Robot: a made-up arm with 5 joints.
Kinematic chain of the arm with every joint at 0, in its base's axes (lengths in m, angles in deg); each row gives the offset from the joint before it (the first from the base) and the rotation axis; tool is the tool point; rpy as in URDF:
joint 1: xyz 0.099 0 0.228 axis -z
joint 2: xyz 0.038 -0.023 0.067 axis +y
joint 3: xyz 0.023 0 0.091 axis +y
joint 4: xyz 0.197 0 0.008 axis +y
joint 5: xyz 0.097 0.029 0 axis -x
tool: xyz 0 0 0 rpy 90 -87.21 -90
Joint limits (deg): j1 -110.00..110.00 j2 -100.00..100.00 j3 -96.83..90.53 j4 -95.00..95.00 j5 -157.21..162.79
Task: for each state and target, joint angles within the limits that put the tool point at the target. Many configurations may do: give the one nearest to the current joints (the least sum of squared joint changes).
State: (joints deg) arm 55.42 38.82 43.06 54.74 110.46
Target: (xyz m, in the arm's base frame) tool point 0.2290 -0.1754 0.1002
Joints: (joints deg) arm 55.03 35.61 20.35 38.99 110.46
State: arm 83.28 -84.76 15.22 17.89 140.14
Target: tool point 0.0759 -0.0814 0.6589
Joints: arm 109.91 -41.23 -29.48 -0.29 140.14
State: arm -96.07 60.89 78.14 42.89 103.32
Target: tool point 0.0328 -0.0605 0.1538
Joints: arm -46.26 57.34 72.72 41.03 103.32
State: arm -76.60 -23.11 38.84 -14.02 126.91
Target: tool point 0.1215 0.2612 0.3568
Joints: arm -83.77 -56.05 68.90 -29.58 126.91
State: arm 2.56 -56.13 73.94 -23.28 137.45
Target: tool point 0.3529 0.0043 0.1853
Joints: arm 0.38 -10.65 61.44 -15.66 137.45
